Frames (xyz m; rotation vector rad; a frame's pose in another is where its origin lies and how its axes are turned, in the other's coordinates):
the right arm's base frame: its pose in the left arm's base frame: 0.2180 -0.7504 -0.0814 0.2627 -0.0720 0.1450
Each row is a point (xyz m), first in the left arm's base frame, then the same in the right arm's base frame.
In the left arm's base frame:
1: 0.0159 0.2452 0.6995
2: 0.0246 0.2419 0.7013
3: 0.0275 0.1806 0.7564
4: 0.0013 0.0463 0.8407
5: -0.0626 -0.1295 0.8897
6: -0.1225 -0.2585 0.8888
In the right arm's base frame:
1: 0.0034 1.1797 0.5001
2: 0.0117 1.1757 0.5022
3: 0.0113 1.1307 0.5713
4: -0.0249 1.0277 0.6893
5: -0.1070 0.8819 0.7862
6: -0.1834 0.7675 0.8225

